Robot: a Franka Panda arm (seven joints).
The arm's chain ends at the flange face. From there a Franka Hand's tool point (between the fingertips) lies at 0.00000 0.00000 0.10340 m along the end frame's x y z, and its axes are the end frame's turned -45 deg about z.
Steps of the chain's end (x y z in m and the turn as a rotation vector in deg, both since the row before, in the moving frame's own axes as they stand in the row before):
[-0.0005, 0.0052, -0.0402, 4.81, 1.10, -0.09]
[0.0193, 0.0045, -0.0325, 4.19, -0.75, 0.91]
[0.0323, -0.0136, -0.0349, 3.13, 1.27, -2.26]
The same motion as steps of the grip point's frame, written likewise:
[0.0035, -0.0014, -0.0406, 2.62, 4.18, -0.09]
[0.0149, 0.0106, -0.0328, 3.49, 2.43, 0.91]
[0.0380, 0.0107, -0.0351, 1.32, 3.11, -2.26]

